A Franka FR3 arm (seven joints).
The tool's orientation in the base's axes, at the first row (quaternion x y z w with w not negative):
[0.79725 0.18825 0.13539 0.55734]
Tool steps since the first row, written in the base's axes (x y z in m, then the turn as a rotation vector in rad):
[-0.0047 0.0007 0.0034 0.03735 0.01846 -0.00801]
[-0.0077 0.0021 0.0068 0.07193 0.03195 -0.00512]
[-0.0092 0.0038 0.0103 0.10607 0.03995 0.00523]
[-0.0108 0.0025 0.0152 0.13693 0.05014 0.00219]
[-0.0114 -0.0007 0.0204 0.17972 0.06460 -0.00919]
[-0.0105 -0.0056 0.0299 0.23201 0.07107 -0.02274]
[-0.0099 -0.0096 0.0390 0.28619 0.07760 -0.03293]
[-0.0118 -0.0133 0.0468 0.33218 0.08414 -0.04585]
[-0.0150 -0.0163 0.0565 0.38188 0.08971 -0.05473]
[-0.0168 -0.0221 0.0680 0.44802 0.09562 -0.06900]
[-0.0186 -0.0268 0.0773 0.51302 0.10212 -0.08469]
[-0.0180 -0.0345 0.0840 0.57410 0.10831 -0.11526]
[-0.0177 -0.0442 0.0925 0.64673 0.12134 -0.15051]
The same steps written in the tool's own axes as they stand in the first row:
[-0.0039 0.0023 -0.0038 0.04161 -0.00764 0.00318]
[-0.0059 0.0046 -0.0074 0.07858 -0.00391 0.00561]
[-0.0064 0.0071 -0.0106 0.11272 0.00845 0.00990]
[-0.0084 0.0119 -0.0119 0.14484 0.00706 0.01554]
[-0.0104 0.0177 -0.0112 0.18948 -0.00170 0.02554]
[-0.0117 0.0283 -0.0100 0.23898 -0.00862 0.04701]
[-0.0129 0.0381 -0.0095 0.29022 -0.01212 0.06810]
[-0.0162 0.0463 -0.0099 0.33414 -0.01941 0.08661]
[-0.0204 0.0559 -0.0121 0.38095 -0.02205 0.10614]
[-0.0246 0.0682 -0.0119 0.44256 -0.02741 0.13423]
[-0.0282 0.0781 -0.0119 0.50340 -0.03445 0.16183]
[-0.0311 0.0869 -0.0075 0.56052 -0.05597 0.19310]
[-0.0352 0.0979 -0.0022 0.63101 -0.08226 0.22516]

